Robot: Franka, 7 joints.
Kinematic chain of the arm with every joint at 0, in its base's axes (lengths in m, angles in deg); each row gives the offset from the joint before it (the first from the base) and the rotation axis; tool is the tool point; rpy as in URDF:
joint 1: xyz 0 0 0.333 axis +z
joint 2: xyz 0 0 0 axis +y
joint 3: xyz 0 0 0.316 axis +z
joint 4: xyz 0.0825 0 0 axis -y
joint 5: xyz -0.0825 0 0.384 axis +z
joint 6: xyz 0 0 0 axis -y
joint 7: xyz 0.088 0 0 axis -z
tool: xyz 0 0 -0.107 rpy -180 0 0
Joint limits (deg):
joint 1: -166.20..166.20
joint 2: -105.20..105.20
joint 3: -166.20..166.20
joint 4: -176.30..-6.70
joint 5: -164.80..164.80
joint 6: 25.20..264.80
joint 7: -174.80..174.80
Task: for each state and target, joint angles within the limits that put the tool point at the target. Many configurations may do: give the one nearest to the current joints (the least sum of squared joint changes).
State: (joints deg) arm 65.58 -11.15 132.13 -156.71 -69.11 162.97 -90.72
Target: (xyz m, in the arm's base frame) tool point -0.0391 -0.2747 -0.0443
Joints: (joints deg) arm 92.27 -50.02 166.20 -144.49 -68.65 169.44 -90.72
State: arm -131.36 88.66 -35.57 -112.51 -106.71 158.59 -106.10
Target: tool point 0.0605 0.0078 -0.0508
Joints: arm -135.74 83.36 -5.82 -150.97 -111.63 175.95 -106.10
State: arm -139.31 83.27 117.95 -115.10 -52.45 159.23 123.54
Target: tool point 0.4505 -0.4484 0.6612
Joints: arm -106.84 73.91 109.56 -95.17 -49.88 157.77 123.54
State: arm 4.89 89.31 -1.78 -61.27 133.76 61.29 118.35
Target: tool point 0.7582 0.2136 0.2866
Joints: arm 8.63 72.54 1.55 -48.55 137.37 67.43 118.35
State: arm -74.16 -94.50 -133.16 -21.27 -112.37 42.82 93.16
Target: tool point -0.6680 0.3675 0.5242
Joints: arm -36.18 -61.79 -119.95 -31.38 -119.38 68.41 93.16
